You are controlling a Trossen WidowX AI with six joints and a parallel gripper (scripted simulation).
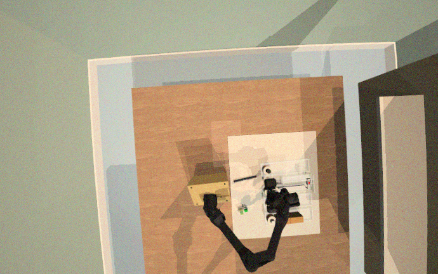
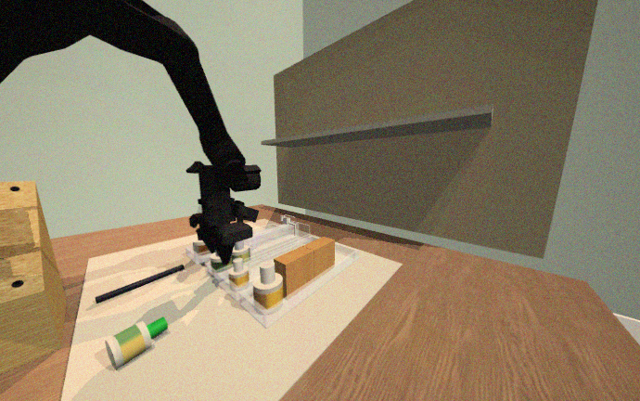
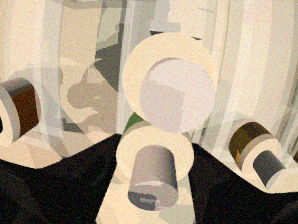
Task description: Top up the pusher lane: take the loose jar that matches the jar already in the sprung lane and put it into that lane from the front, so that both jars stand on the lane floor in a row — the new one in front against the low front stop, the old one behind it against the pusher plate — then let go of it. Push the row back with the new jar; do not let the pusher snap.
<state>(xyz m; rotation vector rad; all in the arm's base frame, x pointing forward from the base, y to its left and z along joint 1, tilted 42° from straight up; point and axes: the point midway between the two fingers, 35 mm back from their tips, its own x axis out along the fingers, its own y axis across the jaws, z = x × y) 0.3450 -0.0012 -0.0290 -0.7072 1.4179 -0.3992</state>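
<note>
The black rod is 14 cm behind my gripper tip, 6 cm to the left of it and 2 cm below it. The rest, counted from my gripper tip: shelf: 50 cm ahead, 7 cm to the left, 34 cm above.
</note>
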